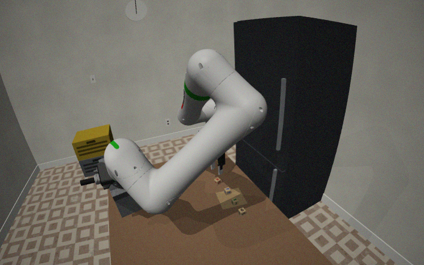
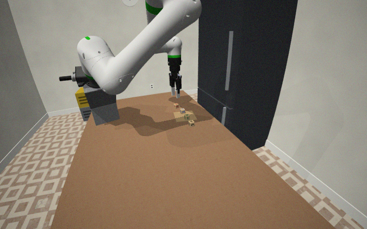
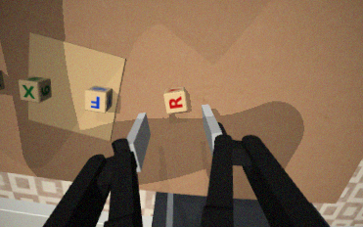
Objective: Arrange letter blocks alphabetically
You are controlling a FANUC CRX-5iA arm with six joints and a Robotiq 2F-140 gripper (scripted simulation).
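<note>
The R block is 110 mm below my hand. The rest, counted from my hand: F block 110 mm to the right, 100 mm below; then tan mat 160 mm to the right, 120 mm below, 10 mm behind; then X block 210 mm to the right, 100 mm below, 20 mm behind.
</note>
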